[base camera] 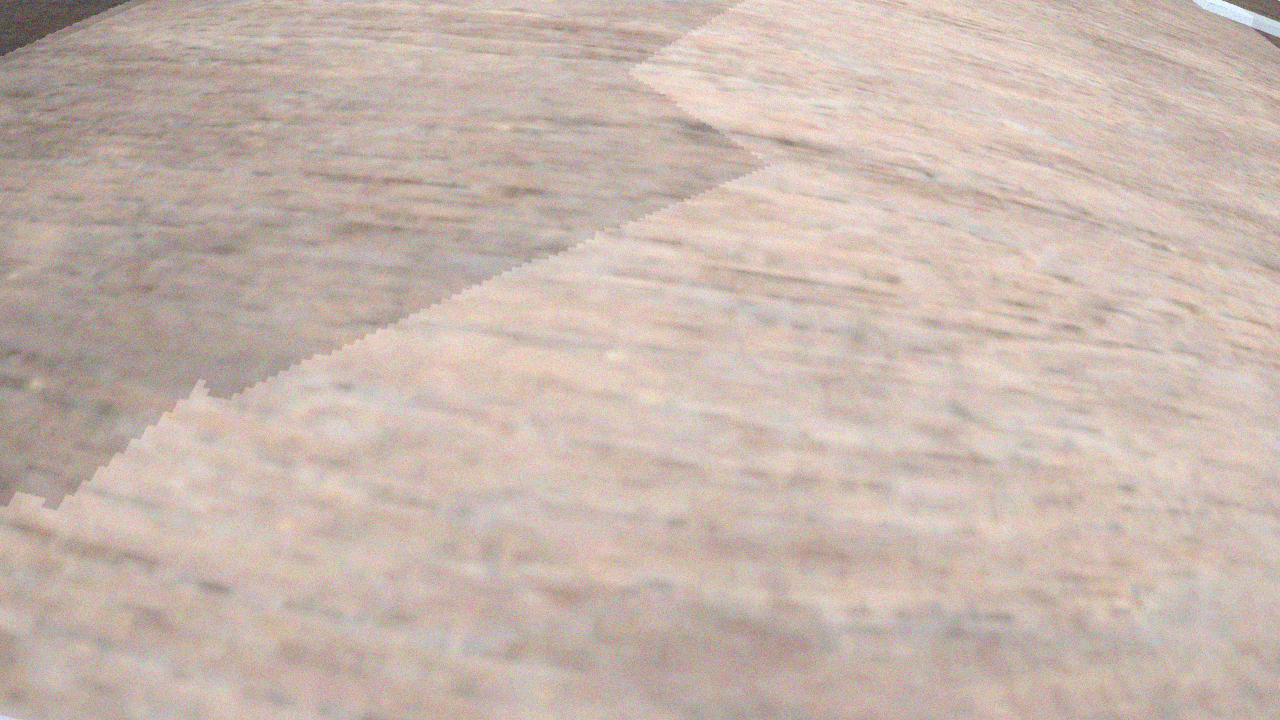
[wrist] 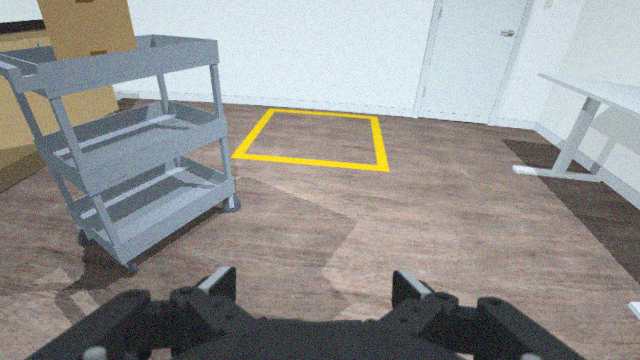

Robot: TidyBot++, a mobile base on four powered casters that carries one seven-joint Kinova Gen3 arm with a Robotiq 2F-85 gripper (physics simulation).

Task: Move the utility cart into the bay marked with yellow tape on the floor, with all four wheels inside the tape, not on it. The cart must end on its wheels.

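Frame: origin at the arm's base, x ahead, y left, z up, level; centimetres.
Seen in the pictures: gripper, fingertip midpoint: [wrist: 314, 287].
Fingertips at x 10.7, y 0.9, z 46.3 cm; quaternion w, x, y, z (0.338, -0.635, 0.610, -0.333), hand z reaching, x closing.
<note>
A point is followed by its place in that frame.
The grey three-tier utility cart [wrist: 155, 65] {z 40.9, x 97.3, y 58.8 cm} stands upright on its wheels at the left of the wrist view, with a cardboard box [wrist: 90, 30] {z 52.8, x 89.8, y 73.5 cm} on its top tray. The yellow tape bay [wrist: 310, 162] {z -39.6, x 182.0, y 8.7 cm} lies on the floor beyond the cart and to its right, near the back wall. The cart stands outside the tape. My gripper [wrist: 314, 287] {z 46.3, x 10.7, y 0.9 cm} is open at the bottom of the wrist view, with no object between its fingers, to the right of the cart and apart from it. Neither the cart nor the tape shows in the base camera view.
A white wall with a door [wrist: 470, 60] {z 24.0, x 293.2, y -139.4 cm} is behind the bay. A white table [wrist: 575, 135] {z -5.0, x 183.4, y -181.0 cm} stands at the right, its foot on the floor. Large cardboard boxes [wrist: 20, 120] {z -2.6, x 150.9, y 192.8 cm} stand behind the cart at the left. Wood floor [base camera: 716, 402] {z -39.6, x 40.9, y -7.6 cm} with a shadow edge shows in the base camera view.
</note>
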